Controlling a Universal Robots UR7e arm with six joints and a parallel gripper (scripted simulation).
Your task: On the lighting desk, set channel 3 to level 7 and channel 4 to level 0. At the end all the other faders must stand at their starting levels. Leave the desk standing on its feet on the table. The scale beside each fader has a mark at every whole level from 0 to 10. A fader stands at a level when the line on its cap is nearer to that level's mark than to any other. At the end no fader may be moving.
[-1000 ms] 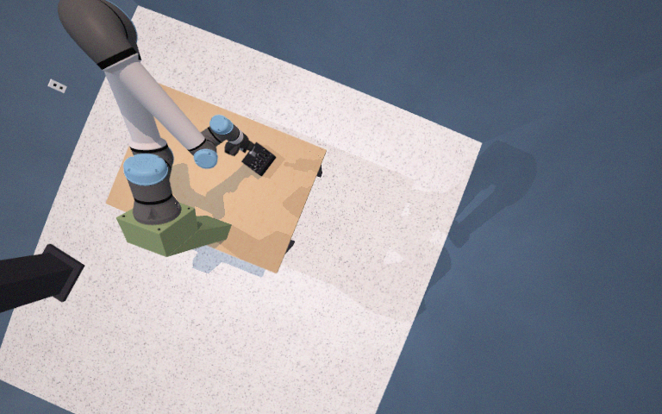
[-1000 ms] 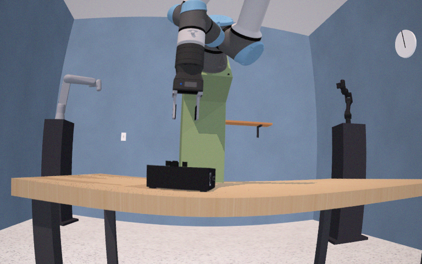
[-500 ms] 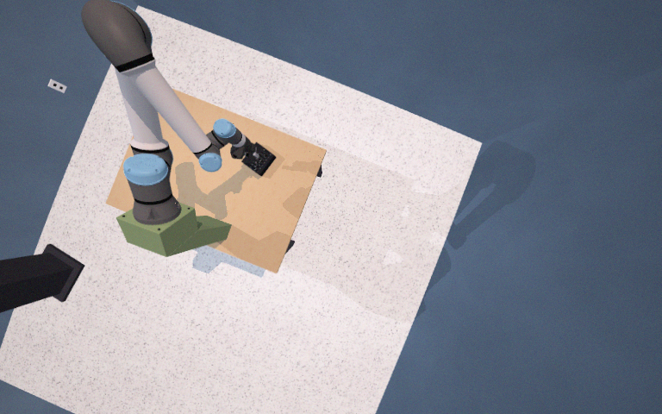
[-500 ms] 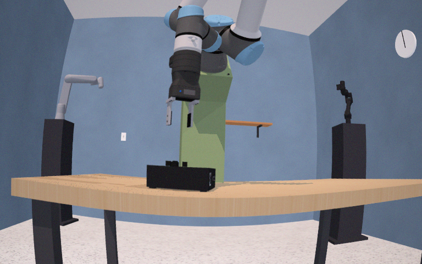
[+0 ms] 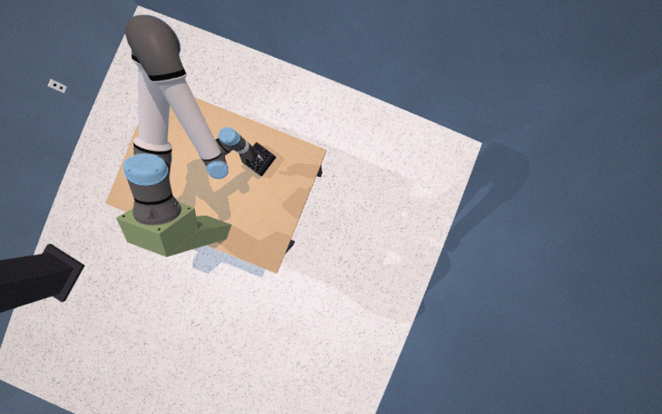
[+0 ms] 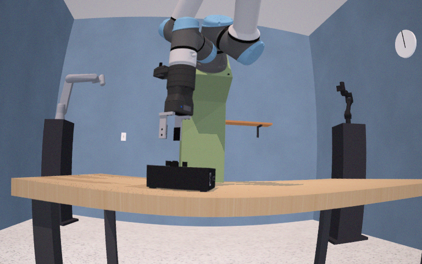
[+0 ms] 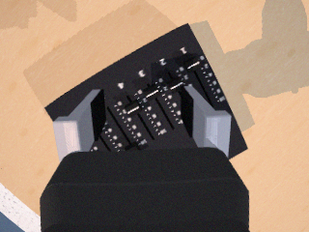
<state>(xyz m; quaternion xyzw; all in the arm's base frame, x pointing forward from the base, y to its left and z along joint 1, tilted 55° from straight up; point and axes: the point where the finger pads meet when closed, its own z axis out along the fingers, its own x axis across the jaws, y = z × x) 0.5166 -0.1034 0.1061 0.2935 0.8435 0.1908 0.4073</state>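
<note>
My gripper is now 8 cm above the channel 3 cap and 1 cm to the right of it. From my hand the other things lie so: channel 4 cap: 8 cm below, 2 cm ahead, 1 cm to the left; channel 2 cap: 8 cm below, 3 cm behind, 2 cm to the left; channel 1 cap: 8 cm below, 5 cm behind, 1 cm to the left.
</note>
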